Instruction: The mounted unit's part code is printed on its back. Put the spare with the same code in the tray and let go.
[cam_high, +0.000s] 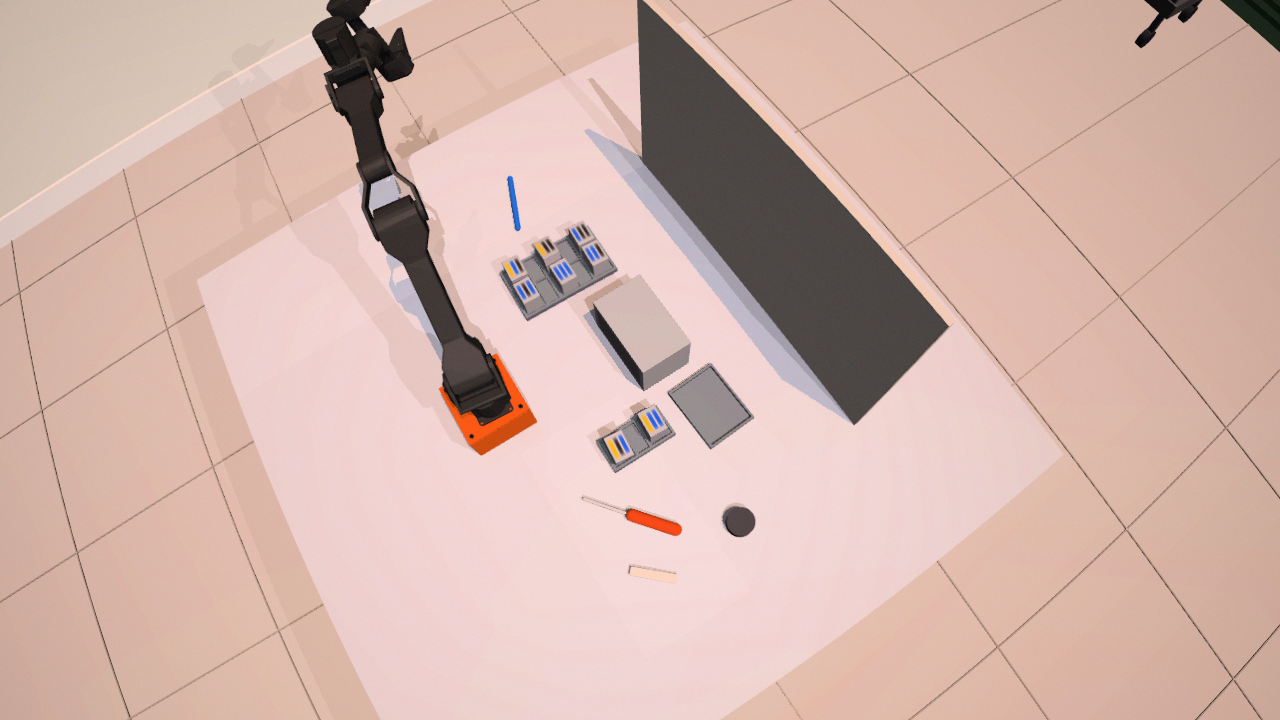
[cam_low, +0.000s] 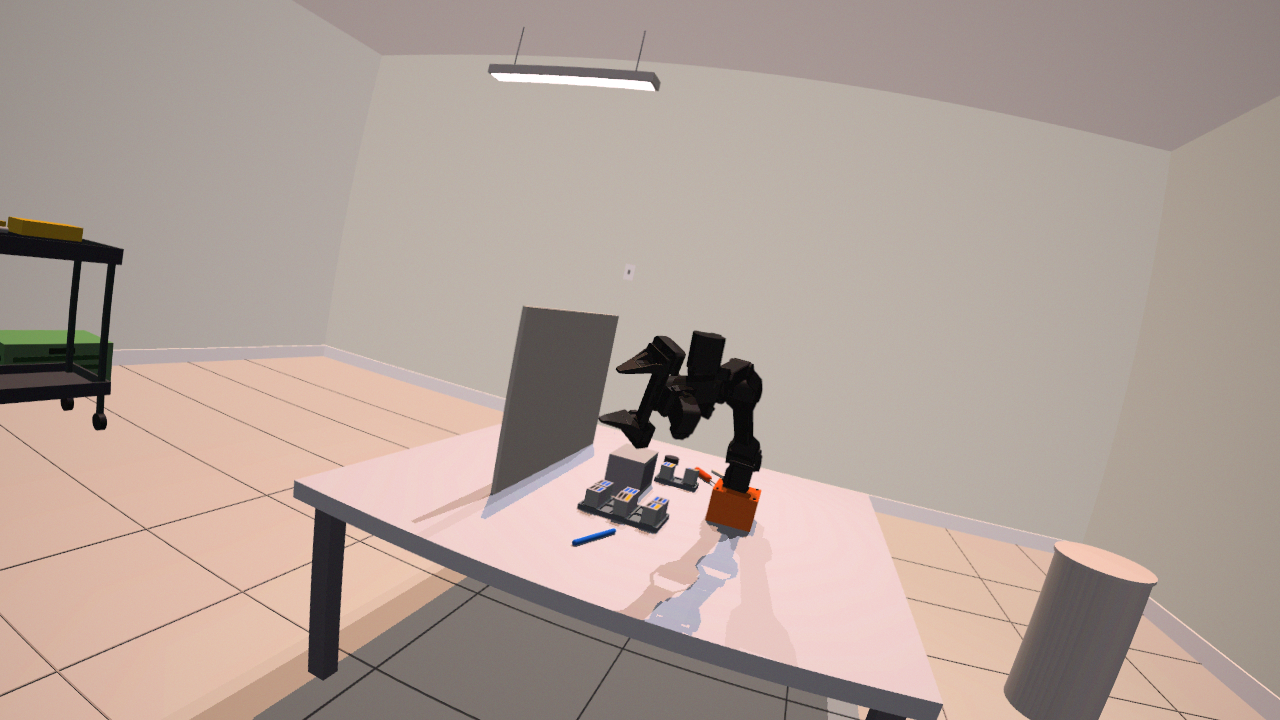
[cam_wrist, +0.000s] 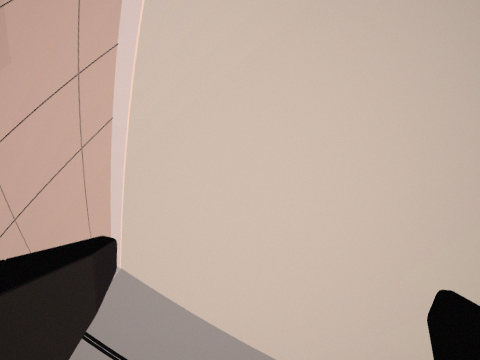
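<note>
My gripper tip is 20 mm short of the grey spare block, 500 mm to the left of it and 320 mm above it. Also, from my gripper tip: grey mounted unit 170 mm ahead, 670 mm to the right, 310 mm below; blue pen 80 mm ahead, 280 mm to the right, 350 mm below; tall dark panel 410 mm ahead, 660 mm to the right, 140 mm below.
</note>
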